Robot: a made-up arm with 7 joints. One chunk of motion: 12 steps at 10 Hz.
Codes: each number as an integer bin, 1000 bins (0 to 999) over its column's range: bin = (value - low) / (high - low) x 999, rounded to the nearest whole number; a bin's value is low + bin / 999 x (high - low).
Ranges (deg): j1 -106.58..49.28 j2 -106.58..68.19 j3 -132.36..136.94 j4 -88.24..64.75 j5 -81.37..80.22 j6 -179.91..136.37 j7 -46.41..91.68
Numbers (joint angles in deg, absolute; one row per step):
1: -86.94 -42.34 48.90 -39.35 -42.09 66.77 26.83
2: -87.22 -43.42 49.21 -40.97 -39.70 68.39 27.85
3: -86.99 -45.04 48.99 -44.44 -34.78 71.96 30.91
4: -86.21 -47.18 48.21 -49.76 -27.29 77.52 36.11
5: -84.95 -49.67 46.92 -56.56 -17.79 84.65 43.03
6: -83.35 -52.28 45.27 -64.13 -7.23 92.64 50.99
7: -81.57 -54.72 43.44 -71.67 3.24 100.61 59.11
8: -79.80 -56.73 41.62 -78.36 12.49 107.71 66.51
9: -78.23 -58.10 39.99 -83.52 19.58 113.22 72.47
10: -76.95 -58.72 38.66 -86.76 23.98 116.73 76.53
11: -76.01 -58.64 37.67 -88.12 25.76 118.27 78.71
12: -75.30 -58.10 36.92 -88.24 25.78 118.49 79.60
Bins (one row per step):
1: 126 367 672 319 243 779 530
2: 124 361 674 309 258 784 537
3: 126 352 673 286 288 796 559
4: 131 340 670 251 334 813 597
5: 139 325 665 207 393 836 647
6: 149 310 659 157 458 861 705
7: 160 296 652 108 523 886 763
8: 172 285 645 65 580 908 817
9: 182 277 639 31 624 926 860
10: 190 274 634 10 651 937 889
11: 196 274 631 1 662 942 905
12: 200 277 628 0 662 943 912

